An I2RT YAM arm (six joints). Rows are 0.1 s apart.
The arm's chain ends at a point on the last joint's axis. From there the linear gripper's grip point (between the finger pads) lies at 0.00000 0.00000 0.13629 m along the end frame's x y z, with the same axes.
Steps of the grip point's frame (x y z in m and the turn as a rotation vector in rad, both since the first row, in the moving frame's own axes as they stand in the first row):
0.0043 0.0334 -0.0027 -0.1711 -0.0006 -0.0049
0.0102 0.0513 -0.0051 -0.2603 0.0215 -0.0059
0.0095 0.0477 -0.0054 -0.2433 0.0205 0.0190
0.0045 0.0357 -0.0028 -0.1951 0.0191 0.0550
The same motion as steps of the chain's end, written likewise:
0.0043 0.0102 -0.0007 -0.1711 -0.0006 -0.0049
0.0072 0.0162 -0.0005 -0.2603 0.0215 -0.0059
0.0070 0.0148 -0.0014 -0.2433 0.0205 0.0190
0.0026 0.0092 -0.0002 -0.1951 0.0191 0.0550

